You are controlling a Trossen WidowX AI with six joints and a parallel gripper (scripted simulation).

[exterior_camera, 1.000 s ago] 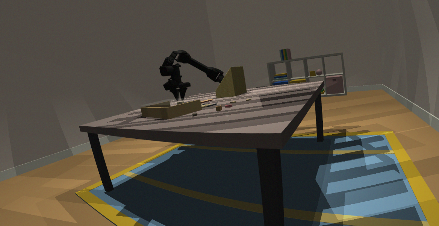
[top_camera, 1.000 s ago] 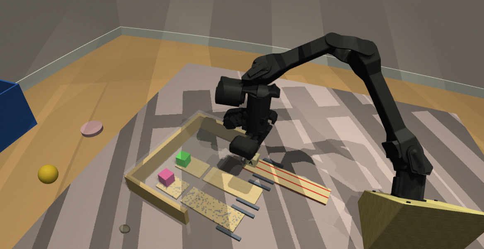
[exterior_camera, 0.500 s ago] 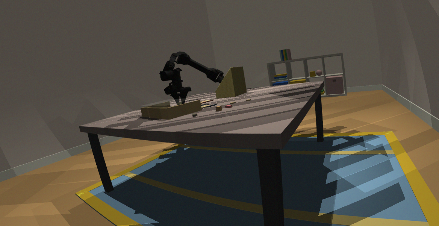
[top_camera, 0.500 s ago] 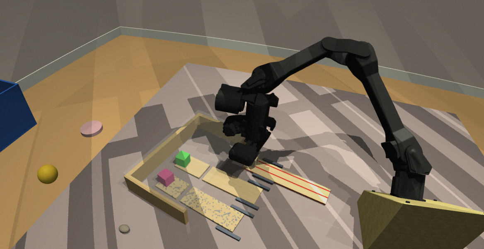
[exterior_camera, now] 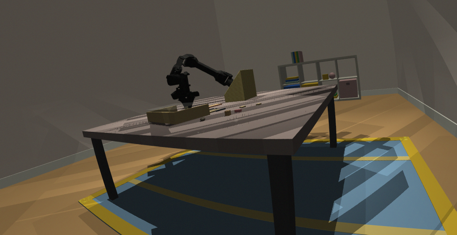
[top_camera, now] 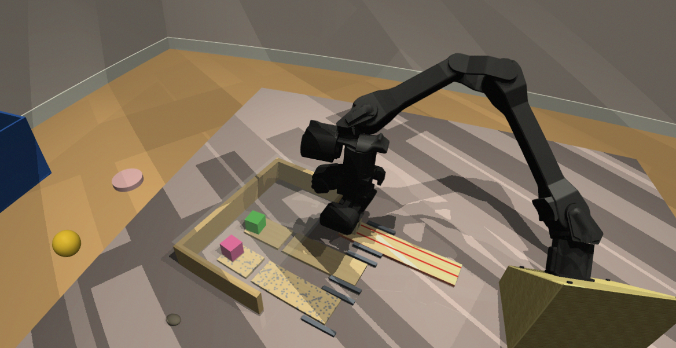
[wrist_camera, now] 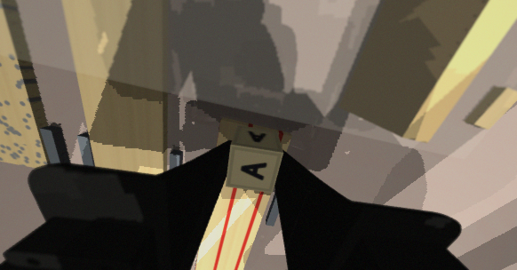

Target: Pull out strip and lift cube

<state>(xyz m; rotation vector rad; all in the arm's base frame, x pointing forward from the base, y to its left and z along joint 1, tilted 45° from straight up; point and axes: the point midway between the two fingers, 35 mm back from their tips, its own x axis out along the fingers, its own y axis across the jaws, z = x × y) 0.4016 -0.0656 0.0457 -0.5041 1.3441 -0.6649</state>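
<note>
My gripper tip is now 110 mm past the strip, 30 mm to the right of it and 10 mm above it. Also, from my gripper tip: labelled cube 10 mm above; pebble 310 mm to the left, 220 mm ahead, 10 mm below.
</note>
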